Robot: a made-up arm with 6 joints. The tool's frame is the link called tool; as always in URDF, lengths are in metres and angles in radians. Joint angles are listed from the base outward. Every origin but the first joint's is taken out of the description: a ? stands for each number. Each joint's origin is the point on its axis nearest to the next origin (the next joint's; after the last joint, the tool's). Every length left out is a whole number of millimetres.
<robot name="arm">
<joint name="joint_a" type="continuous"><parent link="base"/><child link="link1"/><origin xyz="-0.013 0.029 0.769"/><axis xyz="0 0 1"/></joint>
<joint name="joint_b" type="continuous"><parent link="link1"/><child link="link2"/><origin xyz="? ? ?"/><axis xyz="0 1 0"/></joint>
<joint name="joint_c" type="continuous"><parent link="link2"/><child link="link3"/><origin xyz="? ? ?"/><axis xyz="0 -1 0"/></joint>
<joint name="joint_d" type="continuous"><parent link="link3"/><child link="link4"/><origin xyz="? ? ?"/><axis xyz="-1 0 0"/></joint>
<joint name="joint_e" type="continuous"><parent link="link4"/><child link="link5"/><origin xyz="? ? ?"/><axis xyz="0 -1 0"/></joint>
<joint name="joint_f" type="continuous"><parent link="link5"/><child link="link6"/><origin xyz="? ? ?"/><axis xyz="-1 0 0"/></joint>
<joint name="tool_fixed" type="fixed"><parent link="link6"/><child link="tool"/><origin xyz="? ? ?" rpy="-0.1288 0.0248 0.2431"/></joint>
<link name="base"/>
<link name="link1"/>
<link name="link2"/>
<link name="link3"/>
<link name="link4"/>
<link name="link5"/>
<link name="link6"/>
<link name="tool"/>
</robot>
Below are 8 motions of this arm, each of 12 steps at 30 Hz.
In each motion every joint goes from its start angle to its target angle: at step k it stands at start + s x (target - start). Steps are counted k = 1, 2, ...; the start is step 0. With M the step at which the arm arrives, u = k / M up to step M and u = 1 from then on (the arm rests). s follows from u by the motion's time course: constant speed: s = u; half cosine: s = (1 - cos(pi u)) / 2; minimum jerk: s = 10 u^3 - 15 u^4 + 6 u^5.
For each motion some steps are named. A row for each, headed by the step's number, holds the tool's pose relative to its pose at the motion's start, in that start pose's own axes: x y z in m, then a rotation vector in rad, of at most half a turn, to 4 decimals.
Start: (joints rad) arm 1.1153 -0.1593 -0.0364 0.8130 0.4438 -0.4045
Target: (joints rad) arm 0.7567 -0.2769 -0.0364 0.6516 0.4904 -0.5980
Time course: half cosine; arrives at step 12
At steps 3, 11, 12:
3: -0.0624 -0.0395 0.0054 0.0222 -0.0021 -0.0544
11: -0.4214 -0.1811 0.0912 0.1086 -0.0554 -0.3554
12: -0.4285 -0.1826 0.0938 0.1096 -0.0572 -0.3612

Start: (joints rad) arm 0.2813 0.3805 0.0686 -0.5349 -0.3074 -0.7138
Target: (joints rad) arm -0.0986 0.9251 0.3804 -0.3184 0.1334 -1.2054
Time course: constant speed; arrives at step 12
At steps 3, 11, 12:
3: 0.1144 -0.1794 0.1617 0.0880 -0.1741 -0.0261
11: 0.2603 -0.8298 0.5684 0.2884 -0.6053 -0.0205
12: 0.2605 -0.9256 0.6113 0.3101 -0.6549 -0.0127

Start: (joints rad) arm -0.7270 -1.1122 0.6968 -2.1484 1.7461 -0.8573
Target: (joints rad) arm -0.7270 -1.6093 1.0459 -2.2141 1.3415 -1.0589
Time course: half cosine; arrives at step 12
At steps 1, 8, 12:
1: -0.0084 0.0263 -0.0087 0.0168 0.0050 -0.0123
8: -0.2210 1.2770 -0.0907 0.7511 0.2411 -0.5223
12: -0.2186 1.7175 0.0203 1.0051 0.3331 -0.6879

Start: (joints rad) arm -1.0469 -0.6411 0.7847 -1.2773 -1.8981 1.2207
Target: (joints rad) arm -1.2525 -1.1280 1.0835 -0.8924 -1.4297 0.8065
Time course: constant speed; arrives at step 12
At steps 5, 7, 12:
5: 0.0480 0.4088 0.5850 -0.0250 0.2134 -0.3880
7: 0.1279 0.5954 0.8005 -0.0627 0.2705 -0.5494
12: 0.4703 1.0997 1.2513 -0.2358 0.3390 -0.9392

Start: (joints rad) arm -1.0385 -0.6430 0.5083 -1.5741 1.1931 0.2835
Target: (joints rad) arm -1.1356 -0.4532 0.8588 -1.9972 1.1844 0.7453
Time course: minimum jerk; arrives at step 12
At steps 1, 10, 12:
1: 0.0002 0.0011 -0.0014 -0.0009 0.0006 -0.0012
10: 0.0301 0.1868 -0.2328 -0.1374 0.1870 -0.1832
12: 0.0310 0.1929 -0.2402 -0.1417 0.1964 -0.1876

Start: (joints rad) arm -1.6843 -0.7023 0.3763 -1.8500 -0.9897 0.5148
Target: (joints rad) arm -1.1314 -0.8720 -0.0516 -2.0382 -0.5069 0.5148
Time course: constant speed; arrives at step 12
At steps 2, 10, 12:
2: -0.0371 0.0089 -0.0585 0.0879 -0.0993 0.0167
10: -0.1909 0.0748 -0.3067 0.4998 -0.4134 0.0045
12: -0.2327 0.0986 -0.3700 0.6137 -0.4666 -0.0178

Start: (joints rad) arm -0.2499 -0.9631 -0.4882 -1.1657 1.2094 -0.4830
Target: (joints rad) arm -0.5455 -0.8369 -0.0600 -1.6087 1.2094 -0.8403
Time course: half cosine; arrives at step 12
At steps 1, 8, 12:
1: 0.0042 0.0054 -0.0059 0.0087 -0.0095 -0.0015
8: 0.1845 0.2529 -0.2557 0.4234 -0.3835 -0.0106
12: 0.2417 0.3435 -0.3383 0.5807 -0.4915 0.0069

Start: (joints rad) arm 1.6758 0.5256 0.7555 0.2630 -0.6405 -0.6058
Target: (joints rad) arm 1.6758 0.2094 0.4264 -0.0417 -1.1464 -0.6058
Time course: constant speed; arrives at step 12
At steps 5, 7, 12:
5: -0.1779 0.0019 -0.0072 0.1458 0.2025 -0.0218
7: -0.2491 0.0015 -0.0176 0.2000 0.2868 -0.0255
12: -0.4254 -0.0022 -0.0628 0.3235 0.5048 -0.0224

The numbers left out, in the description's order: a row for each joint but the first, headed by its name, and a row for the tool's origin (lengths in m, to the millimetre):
joint_b: 0.015 0.008 0.000
joint_c: -0.020 0.000 1.528
joint_d: 1.347 0.000 -0.019
joint_e: 0.000 -0.293 0.021
joint_f: -0.032 0.000 -0.019
tool: 0.000 -0.013 0.013

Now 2 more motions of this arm.
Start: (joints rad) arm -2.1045 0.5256 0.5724 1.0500 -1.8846 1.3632
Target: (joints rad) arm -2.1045 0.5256 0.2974 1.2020 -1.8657 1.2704
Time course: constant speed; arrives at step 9
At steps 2, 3, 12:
2: 0.0220 -0.0226 0.0750 -0.0070 0.0539 0.0211
3: 0.0340 -0.0325 0.1128 -0.0109 0.0810 0.0306
12: 0.1208 -0.0705 0.3403 -0.0406 0.2460 0.0727

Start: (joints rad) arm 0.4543 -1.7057 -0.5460 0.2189 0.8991 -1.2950
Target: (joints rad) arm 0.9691 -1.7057 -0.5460 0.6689 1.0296 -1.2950
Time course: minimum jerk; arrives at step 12
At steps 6, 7, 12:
6: -0.0734 -0.1547 0.1741 0.0842 -0.0149 0.1093
7: -0.1026 -0.2074 0.2188 0.1085 -0.0229 0.1458
12: -0.1789 -0.3335 0.3025 0.1598 -0.0474 0.2327

